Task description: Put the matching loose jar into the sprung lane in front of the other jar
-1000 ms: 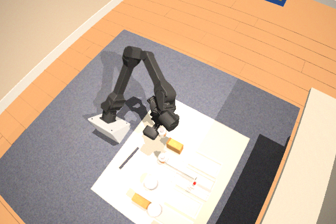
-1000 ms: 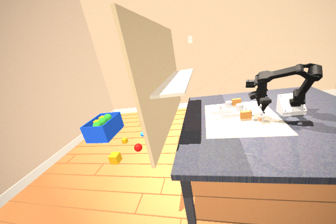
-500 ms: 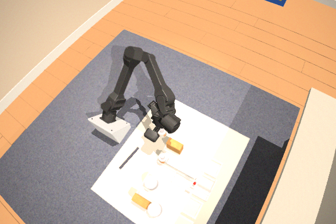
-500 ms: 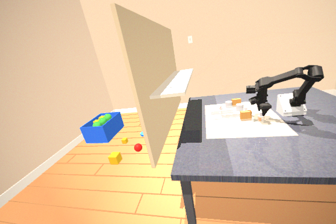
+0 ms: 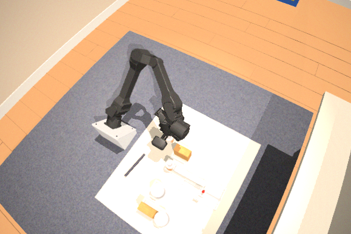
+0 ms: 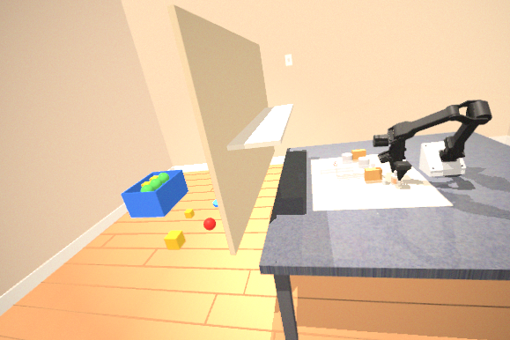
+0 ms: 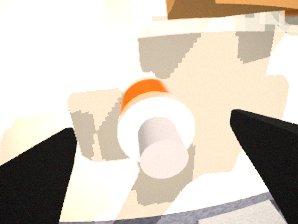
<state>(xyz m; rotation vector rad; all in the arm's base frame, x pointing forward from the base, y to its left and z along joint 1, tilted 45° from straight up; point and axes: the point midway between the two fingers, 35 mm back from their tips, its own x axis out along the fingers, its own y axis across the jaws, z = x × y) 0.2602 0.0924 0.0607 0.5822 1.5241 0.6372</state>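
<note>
Now: the thin black bar 70 mm behind my gripper tip, 200 mm to the right of it and 30 mm below it. From my gripper tip the other things lie so: red marker 270 mm ahead, 140 mm to the right, 30 mm above.
</note>
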